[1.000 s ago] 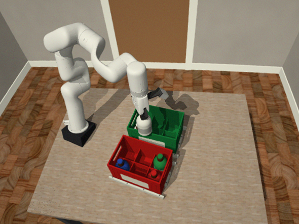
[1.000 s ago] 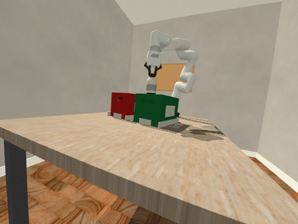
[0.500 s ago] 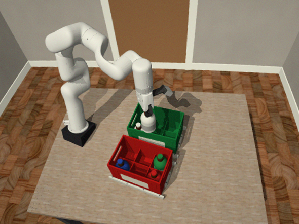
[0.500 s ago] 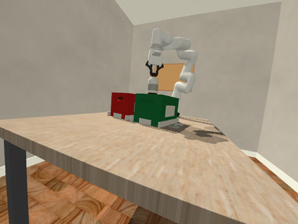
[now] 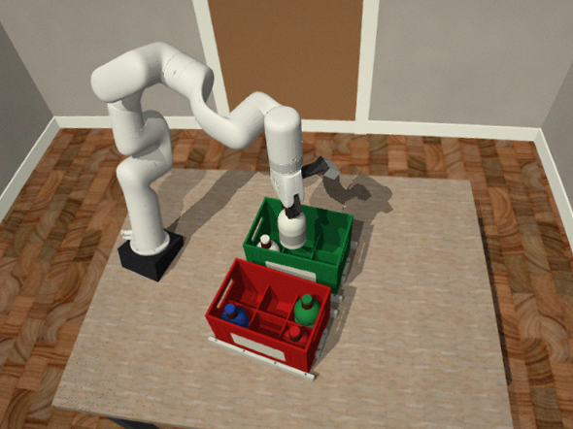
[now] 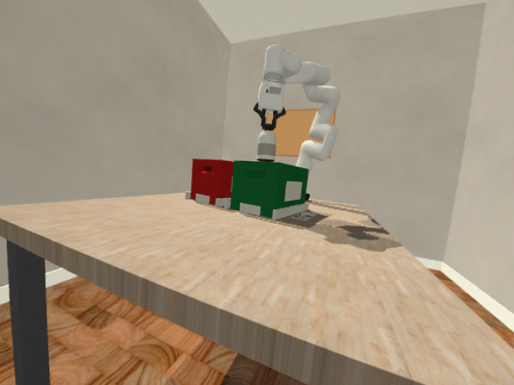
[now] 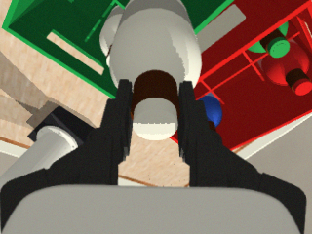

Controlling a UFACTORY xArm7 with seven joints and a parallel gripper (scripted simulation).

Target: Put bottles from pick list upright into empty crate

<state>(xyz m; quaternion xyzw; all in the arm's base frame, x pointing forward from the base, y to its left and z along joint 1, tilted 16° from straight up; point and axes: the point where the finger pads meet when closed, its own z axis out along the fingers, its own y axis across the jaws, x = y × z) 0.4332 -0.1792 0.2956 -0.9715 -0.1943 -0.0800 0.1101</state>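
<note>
The white-labelled bottle lies 7 cm below my hand. From my hand the other things lie so: green crate (2 cm ahead, 4 cm to the left, 25 cm below); then red crate (6 cm behind, 18 cm to the right, 25 cm below); then green-labelled bottle (3 cm ahead, 17 cm to the right, 25 cm below).
</note>
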